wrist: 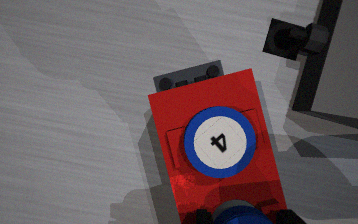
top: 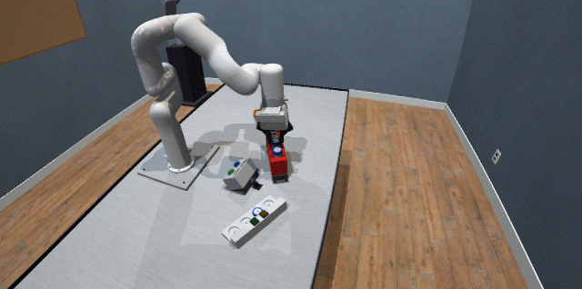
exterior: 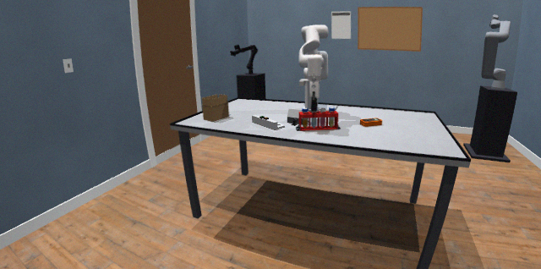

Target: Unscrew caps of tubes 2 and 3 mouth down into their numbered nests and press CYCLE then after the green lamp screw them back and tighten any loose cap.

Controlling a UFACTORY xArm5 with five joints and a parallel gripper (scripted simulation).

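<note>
The blue-rimmed cap is 30 mm ahead of my hand, 260 mm to the right of it and 120 mm below it. From my hand the other things lie so: grey key housing 100 mm behind, 130 mm to the right, 80 mm below; then blue key 120 mm behind, 110 mm to the right, 60 mm below; then green key 120 mm behind, 160 mm to the right, 60 mm below.
</note>
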